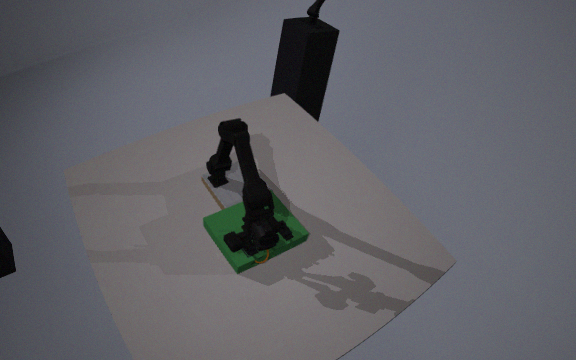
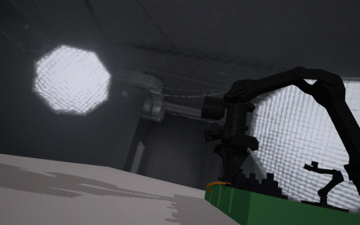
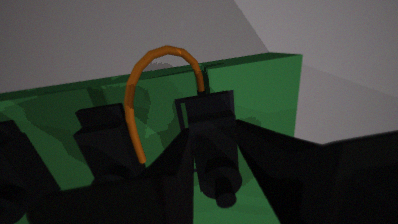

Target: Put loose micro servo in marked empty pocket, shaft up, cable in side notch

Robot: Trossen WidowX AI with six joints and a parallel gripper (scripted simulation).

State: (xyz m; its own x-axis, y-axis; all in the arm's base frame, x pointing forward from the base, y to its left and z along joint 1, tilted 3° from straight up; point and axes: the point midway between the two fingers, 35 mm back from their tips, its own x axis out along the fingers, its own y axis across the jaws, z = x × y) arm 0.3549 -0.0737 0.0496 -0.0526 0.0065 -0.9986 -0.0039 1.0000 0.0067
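Right now my gripper tip is 12 cm past the green deck, 7 cm to the right of it and 4 cm above it.
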